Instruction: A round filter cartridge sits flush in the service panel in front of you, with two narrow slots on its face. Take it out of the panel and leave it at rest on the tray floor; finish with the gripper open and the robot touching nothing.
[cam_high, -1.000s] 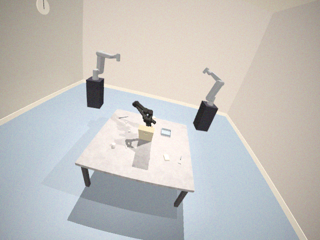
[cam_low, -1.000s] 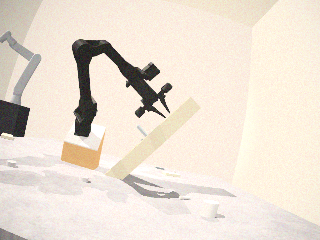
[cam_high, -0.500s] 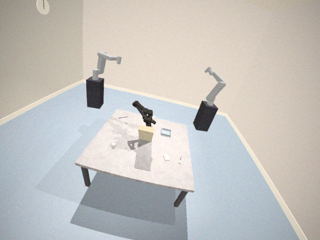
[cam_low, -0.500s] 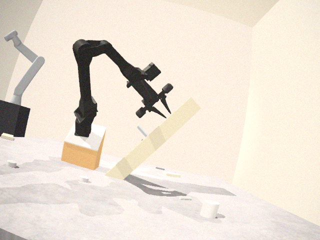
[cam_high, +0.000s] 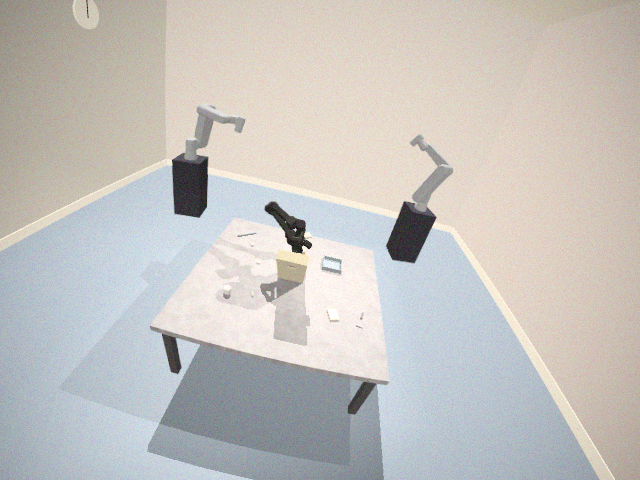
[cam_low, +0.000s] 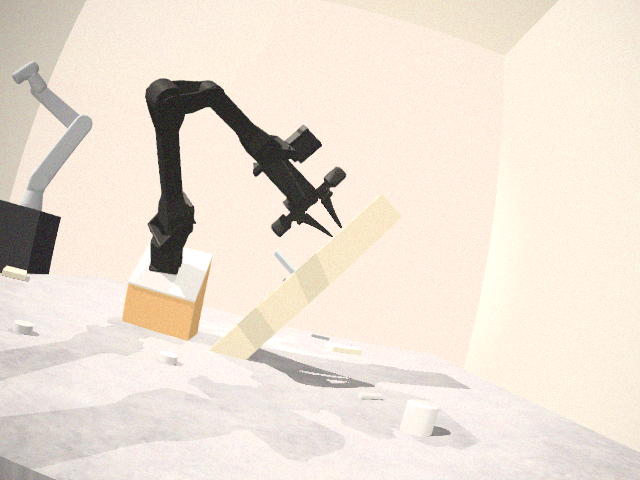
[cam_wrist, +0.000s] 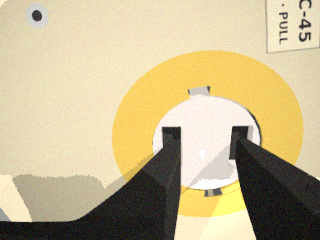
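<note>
Now: gripper tip 10 mm short of the round filter cartridge and 10 mm above it. Round my gripper tip: grey tray (360 mm behind, 340 mm to the left, 270 mm below).
</note>
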